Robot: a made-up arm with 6 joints.
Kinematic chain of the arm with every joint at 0, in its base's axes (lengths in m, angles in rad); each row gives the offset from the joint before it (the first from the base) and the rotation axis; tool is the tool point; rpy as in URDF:
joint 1: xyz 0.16 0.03 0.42 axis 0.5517 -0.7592 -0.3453
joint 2: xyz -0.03 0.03 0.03 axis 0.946 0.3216 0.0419
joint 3: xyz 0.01 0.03 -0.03 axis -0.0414 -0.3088 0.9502
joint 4: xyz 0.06 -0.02 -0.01 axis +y
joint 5: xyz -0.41 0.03 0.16 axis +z
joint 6: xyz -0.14 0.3 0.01 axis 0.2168 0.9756 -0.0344
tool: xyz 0.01 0.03 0 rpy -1.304 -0.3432 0.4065
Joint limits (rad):
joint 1: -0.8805..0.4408
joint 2: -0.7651..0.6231
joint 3: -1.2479..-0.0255
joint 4: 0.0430..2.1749
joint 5: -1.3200..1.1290
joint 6: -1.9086..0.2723
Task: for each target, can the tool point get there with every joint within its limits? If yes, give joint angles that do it. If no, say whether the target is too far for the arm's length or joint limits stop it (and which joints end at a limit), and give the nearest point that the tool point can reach.
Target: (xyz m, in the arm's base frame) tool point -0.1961 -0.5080 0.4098
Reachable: no: joint limits stop it (at a limit: joint 1, joint 2, joint 3, joint 5, joint 6) | nearest point -0.3524 -0.3105 0.8325 | short by 0.492 m
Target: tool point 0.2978 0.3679 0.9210
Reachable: yes | joints 0.1774 -0.0591 -0.4812 1.0379 -0.2628 -0.9274
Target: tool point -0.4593 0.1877 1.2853
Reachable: no: too far | nearest point -0.2757 0.1525 1.0509 | short by 0.300 m
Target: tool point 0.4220 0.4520 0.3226
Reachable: yes | joints -0.5128 -0.3379 -0.2191 1.7660 -0.8075 -0.8502
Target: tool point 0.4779 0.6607 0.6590
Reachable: yes | joints -0.6708 -0.3428 -0.4135 1.4319 0.4116 -0.1913
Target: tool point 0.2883 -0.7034 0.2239
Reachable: no: joint limits stop it (at a limit: joint 1, joint 3, joint 4, joint 5, joint 6) | nearest point 0.4583 -0.6516 0.3122 | short by 0.198 m
